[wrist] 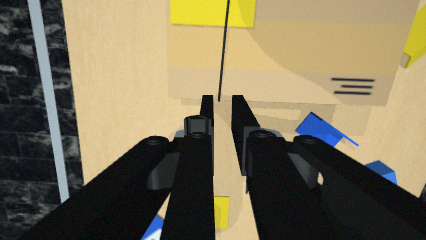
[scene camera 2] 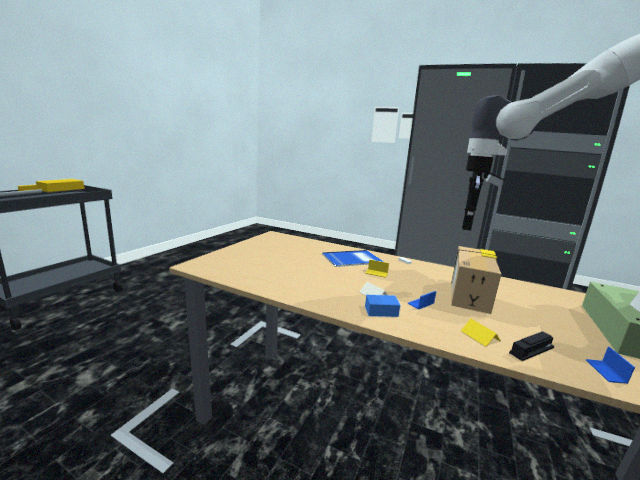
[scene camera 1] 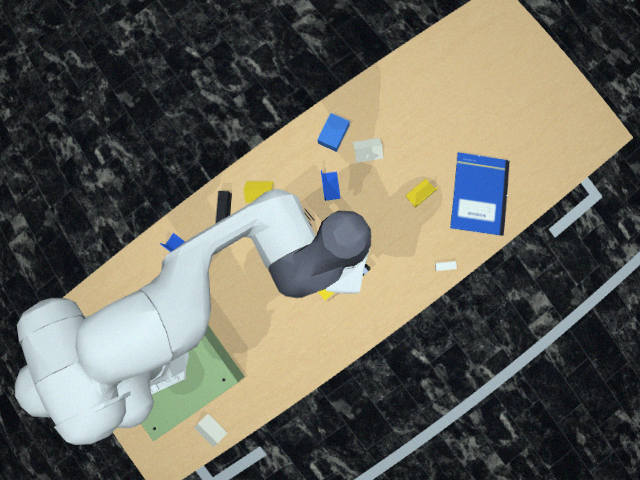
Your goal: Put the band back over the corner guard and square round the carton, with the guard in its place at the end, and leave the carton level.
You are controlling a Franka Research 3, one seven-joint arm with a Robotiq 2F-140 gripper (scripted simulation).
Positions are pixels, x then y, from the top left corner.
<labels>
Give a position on a blue box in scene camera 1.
331,136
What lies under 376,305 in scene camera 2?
A blue box.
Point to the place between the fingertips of the gripper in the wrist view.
At 222,112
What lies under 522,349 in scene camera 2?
A black block.
</labels>
